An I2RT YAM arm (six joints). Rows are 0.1 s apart.
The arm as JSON. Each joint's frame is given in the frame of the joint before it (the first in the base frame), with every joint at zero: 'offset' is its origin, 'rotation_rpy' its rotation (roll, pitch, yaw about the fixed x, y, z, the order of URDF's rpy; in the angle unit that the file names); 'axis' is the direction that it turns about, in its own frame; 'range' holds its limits. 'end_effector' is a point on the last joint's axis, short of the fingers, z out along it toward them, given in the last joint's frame.
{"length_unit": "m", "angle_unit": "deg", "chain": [
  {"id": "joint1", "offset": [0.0, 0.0, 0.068], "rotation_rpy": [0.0, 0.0, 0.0], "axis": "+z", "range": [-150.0, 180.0]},
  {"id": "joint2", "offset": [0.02, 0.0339, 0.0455], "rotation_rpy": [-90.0, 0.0, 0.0], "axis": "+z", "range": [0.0, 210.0]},
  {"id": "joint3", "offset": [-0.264, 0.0, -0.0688], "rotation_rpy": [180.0, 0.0, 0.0], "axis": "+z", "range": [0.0, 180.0]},
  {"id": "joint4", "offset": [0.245, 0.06, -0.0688], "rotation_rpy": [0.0, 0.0, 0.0], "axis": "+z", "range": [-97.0, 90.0]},
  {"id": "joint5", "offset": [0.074, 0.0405, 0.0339], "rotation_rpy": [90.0, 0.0, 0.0], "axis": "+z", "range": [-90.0, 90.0]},
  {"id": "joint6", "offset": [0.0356, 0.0, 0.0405], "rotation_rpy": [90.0, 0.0, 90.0], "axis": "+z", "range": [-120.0, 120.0]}
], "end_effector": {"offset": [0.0, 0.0, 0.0], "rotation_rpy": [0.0, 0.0, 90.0]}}
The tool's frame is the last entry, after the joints.
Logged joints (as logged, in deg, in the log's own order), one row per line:
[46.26, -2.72, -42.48, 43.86, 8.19, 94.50]
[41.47, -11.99, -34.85, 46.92, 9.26, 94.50]
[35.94, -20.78, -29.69, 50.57, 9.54, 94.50]
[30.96, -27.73, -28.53, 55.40, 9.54, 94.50]
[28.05, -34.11, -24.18, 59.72, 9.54, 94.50]
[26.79, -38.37, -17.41, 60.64, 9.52, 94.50]
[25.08, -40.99, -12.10, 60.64, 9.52, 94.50]
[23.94, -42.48, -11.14, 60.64, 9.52, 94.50]
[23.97, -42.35, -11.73, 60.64, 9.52, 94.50]
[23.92, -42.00, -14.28, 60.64, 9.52, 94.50]
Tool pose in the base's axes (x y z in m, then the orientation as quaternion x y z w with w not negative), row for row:
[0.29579, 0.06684, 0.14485, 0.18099, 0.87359, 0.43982, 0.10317]
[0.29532, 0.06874, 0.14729, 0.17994, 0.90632, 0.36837, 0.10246]
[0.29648, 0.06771, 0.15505, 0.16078, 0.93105, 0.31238, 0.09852]
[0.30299, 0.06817, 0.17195, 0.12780, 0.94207, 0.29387, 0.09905]
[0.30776, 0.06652, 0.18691, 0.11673, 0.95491, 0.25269, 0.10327]
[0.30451, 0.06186, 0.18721, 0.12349, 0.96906, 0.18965, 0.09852]
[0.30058, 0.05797, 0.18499, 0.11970, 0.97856, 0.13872, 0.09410]
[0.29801, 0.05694, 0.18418, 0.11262, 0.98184, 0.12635, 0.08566]
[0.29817, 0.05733, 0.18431, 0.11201, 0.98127, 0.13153, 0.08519]
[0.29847, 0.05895, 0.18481, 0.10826, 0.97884, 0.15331, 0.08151]
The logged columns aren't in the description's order. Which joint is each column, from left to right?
Columns, left to right: joint6, joint4, joint5, joint3, joint1, joint2.
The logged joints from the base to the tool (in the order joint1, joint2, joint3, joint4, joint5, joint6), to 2 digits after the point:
[8.19, 94.50, 43.86, -2.72, -42.48, 46.26]
[9.26, 94.50, 46.92, -11.99, -34.85, 41.47]
[9.54, 94.50, 50.57, -20.78, -29.69, 35.94]
[9.54, 94.50, 55.40, -27.73, -28.53, 30.96]
[9.54, 94.50, 59.72, -34.11, -24.18, 28.05]
[9.52, 94.50, 60.64, -38.37, -17.41, 26.79]
[9.52, 94.50, 60.64, -40.99, -12.10, 25.08]
[9.52, 94.50, 60.64, -42.48, -11.14, 23.94]
[9.52, 94.50, 60.64, -42.35, -11.73, 23.97]
[9.52, 94.50, 60.64, -42.00, -14.28, 23.92]

